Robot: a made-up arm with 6 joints.
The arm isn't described. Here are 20 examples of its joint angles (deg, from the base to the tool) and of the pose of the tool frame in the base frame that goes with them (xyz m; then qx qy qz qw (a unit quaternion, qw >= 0)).
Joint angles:
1: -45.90 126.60 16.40 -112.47 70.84 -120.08
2: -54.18 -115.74 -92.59 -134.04 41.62 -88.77
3: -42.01 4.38 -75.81 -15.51 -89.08 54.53
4: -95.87 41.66 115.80 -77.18 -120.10 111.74
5: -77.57 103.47 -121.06 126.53 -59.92 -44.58
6: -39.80 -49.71 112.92 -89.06 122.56 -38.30
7: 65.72 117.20 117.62 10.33 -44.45 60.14
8: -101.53 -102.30 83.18 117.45 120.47 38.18
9: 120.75 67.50 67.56 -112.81 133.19 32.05
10: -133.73 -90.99 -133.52 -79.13 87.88 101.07
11: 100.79 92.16 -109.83 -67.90 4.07 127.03
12: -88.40 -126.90 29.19 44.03 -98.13 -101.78
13: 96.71 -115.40 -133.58 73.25 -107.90 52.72
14: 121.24 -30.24 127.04 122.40 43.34 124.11
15: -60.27 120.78 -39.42 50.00 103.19 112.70
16: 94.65 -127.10 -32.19 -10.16 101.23 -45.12
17: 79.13 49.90 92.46 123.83 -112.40 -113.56
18: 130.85 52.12 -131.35 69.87 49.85 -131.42
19: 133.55 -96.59 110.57 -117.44 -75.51 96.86
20: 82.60 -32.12 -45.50 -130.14 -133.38 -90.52
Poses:
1: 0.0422 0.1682 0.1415 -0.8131 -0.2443 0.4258 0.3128
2: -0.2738 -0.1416 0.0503 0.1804 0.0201 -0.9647 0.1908
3: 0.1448 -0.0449 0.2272 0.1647 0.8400 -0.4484 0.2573
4: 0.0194 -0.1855 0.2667 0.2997 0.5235 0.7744 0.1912
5: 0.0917 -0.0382 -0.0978 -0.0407 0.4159 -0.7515 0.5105
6: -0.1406 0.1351 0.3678 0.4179 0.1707 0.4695 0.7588
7: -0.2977 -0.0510 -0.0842 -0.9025 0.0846 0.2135 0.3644
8: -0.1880 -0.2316 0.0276 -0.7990 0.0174 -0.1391 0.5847
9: 0.1586 -0.1213 -0.2659 0.0137 0.3371 -0.8715 0.3559
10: -0.2112 0.1049 -0.1480 0.4879 -0.8071 0.3107 0.1179
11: 0.1603 -0.0279 -0.0023 -0.0062 -0.4898 0.8579 0.1550
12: -0.2309 -0.0745 0.3429 -0.1004 -0.5724 -0.7858 0.2117
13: -0.0363 0.2400 0.0809 0.1136 0.5813 -0.5259 0.6105
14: 0.0407 -0.0977 0.0475 -0.5283 0.0091 0.8455 0.0768
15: 0.0902 0.1461 0.2999 0.3543 0.6720 -0.0709 0.6465
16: -0.1726 -0.0858 0.0570 0.4368 -0.1823 -0.6220 0.6238
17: -0.0912 0.0388 -0.1408 -0.3811 0.1425 0.8248 0.3926
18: 0.0118 0.0555 0.0280 -0.7491 0.1947 0.5741 0.2673
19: -0.2173 -0.0386 0.0072 -0.6522 0.4643 0.4679 0.3744
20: -0.2250 0.2541 -0.0353 -0.6131 0.5920 -0.3409 0.3967
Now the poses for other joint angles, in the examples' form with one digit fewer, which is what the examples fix.
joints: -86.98 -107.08 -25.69 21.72 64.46 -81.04
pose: -0.216 0.007 0.175 -0.587 -0.610 0.037 0.531
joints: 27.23 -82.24 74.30 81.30 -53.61 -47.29
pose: 0.011 0.328 0.062 0.571 0.801 -0.182 0.021
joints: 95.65 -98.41 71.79 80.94 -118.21 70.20
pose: -0.360 0.103 -0.182 0.637 -0.347 0.386 0.570
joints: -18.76 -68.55 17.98 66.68 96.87 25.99
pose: -0.051 0.122 0.150 -0.598 -0.680 0.107 0.411
